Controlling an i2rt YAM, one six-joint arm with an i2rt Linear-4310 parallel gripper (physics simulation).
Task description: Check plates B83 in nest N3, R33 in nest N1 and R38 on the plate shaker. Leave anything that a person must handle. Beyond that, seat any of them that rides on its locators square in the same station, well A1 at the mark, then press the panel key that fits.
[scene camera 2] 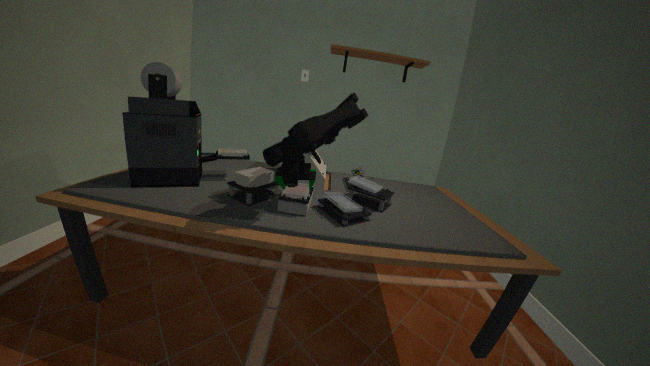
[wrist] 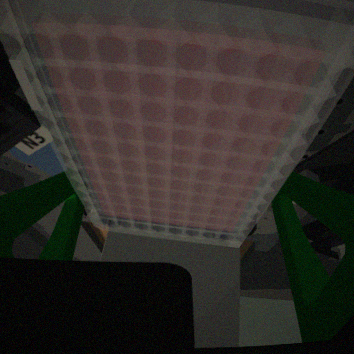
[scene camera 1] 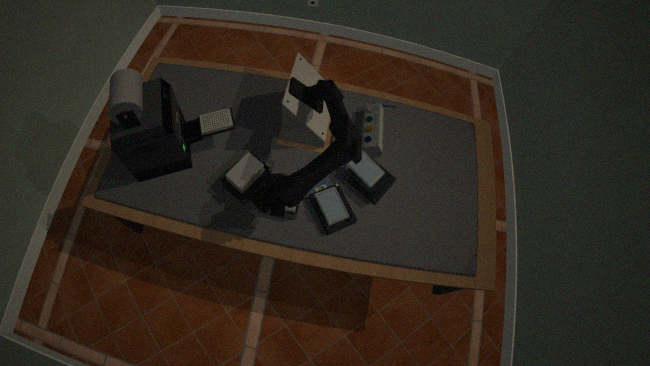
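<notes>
A clear plate with pink wells (wrist: 170,125) (scene camera 2: 296,191) sits on a pale box-like station (scene camera 2: 293,205) (wrist: 215,290), which looks like the plate shaker. My gripper (wrist: 177,176) (scene camera 2: 296,181) is around this plate, its green fingers against both long sides; it is shut on it. In scene camera 1 my arm hides most of this plate. A label "N3" (wrist: 34,141) shows beside it in the wrist view. Pale plates sit in two dark nests, one plate nearer the front (scene camera 1: 332,206) (scene camera 2: 344,202), one farther back (scene camera 1: 367,170) (scene camera 2: 367,185). Plate codes and A1 marks are not readable.
A dark machine (scene camera 1: 145,137) (scene camera 2: 162,145) at the left holds a white plate (scene camera 1: 216,121) on its extended tray. A thick pale block (scene camera 1: 245,171) (scene camera 2: 253,175) sits on a dark stand. A slanted white board (scene camera 1: 301,65) and a key panel (scene camera 1: 376,137) with green, yellow and blue keys stand farther back.
</notes>
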